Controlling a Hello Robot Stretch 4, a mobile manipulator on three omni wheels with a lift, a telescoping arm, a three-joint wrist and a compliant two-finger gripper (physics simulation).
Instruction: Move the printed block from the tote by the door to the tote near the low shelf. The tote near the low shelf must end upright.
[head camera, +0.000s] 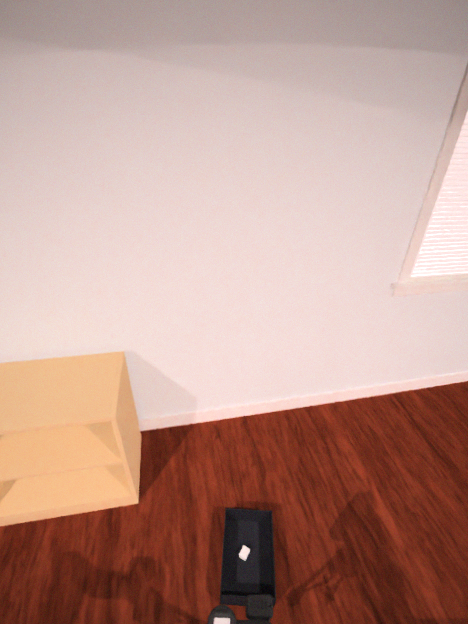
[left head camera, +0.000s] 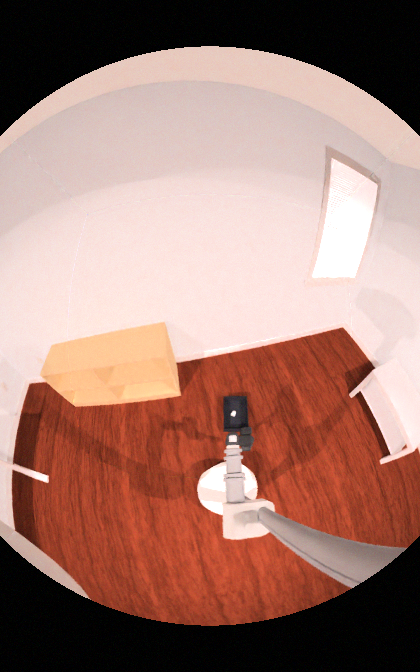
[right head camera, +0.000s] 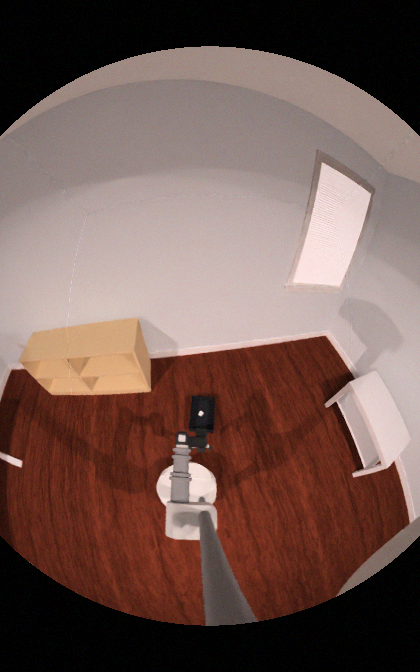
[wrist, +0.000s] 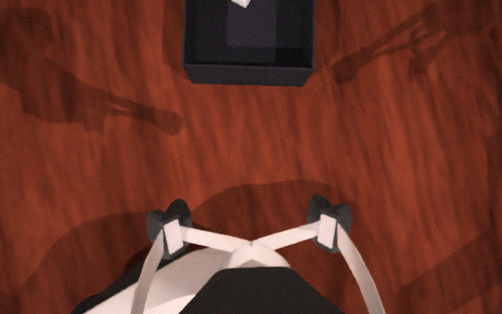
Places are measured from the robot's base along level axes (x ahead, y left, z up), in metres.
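Where they show: gripper, fingertip midpoint: (wrist: 249, 215).
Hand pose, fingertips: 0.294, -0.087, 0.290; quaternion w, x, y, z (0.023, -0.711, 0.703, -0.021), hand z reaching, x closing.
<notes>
Each offset is from my fingertips to the centre of the thing, as dx, dy, dz.
A dark, open-topped tote {+0.338, -0.012, -0.267} (head camera: 257, 534) (left head camera: 241, 423) (right head camera: 207, 424) (wrist: 250, 75) stands upright on the floor, to the right of and in front of the low shelf. The small white printed block {+0.355, -0.001, -0.300} (head camera: 244, 552) (left head camera: 233, 413) (right head camera: 201, 413) (wrist: 241, 2) lies inside it on its floor, turned at an angle. My gripper (left head camera: 246, 440) (right head camera: 202, 444) (wrist: 249, 215) is open, with nothing between the fingertips. It points down, on my base's side of the tote; in the wrist view the fingertips are over bare floor, clear of the tote's near wall. The tote by the door does not show.
The low yellow wooden shelf (head camera: 128, 443) (left head camera: 112, 346) (right head camera: 90, 339) stands against the wall. A white table (left head camera: 395, 400) (right head camera: 382, 410) stands at the right. My white base (left head camera: 206, 487) (right head camera: 165, 485) is below the arm. A white bar (left head camera: 35, 474) (right head camera: 12, 460) juts in at the left.
</notes>
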